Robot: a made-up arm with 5 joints. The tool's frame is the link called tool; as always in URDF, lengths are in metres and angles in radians.
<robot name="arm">
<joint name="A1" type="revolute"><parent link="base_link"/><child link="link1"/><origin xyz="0 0 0.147" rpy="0 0 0"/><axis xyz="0 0 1"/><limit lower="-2.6" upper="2.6" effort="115" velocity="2"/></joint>
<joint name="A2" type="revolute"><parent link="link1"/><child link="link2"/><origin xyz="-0.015 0.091 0.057" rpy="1.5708 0 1.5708"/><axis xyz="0 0 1"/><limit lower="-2.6" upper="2.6" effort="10" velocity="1.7"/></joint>
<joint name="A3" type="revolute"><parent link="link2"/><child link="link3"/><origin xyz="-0.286 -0.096 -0.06" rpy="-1.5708 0 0"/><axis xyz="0 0 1"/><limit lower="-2.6" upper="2.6" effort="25" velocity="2.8"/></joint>
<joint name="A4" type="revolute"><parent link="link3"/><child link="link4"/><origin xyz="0.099 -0.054 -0.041" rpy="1.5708 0 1.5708"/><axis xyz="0 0 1"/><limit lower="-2.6" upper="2.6" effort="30" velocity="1.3"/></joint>
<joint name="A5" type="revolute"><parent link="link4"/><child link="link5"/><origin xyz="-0.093 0.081 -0.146" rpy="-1.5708 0 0"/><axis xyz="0 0 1"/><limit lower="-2.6" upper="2.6" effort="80" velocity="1.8"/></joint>
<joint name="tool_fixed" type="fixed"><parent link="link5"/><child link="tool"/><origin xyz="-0.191 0.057 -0.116" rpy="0 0 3.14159"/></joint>
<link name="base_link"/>
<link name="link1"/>
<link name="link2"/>
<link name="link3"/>
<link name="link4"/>
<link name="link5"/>
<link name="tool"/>
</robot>
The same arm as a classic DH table. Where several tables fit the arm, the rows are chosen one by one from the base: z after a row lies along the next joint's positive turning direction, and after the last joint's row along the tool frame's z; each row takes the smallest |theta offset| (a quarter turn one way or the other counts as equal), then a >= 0, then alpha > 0; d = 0 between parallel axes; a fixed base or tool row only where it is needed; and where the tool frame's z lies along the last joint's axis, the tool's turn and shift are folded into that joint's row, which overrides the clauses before.
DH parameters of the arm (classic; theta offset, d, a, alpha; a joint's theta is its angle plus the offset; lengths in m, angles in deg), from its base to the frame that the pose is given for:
A1: 90 0.204 0.091 90
A2: 0 -0.075 -0.286 -90
A3: -90 -0.137 0.054 -90
A4: 0 -0.047 0.093 90
A5: -16.62 0 0.1993 0
tool (fixed): 16.62 -0.035 0 0
Joint limits (deg, base to tool): -148.97..148.97 -148.97..148.97 -148.97..148.97 -148.97..148.97 -148.97..148.97

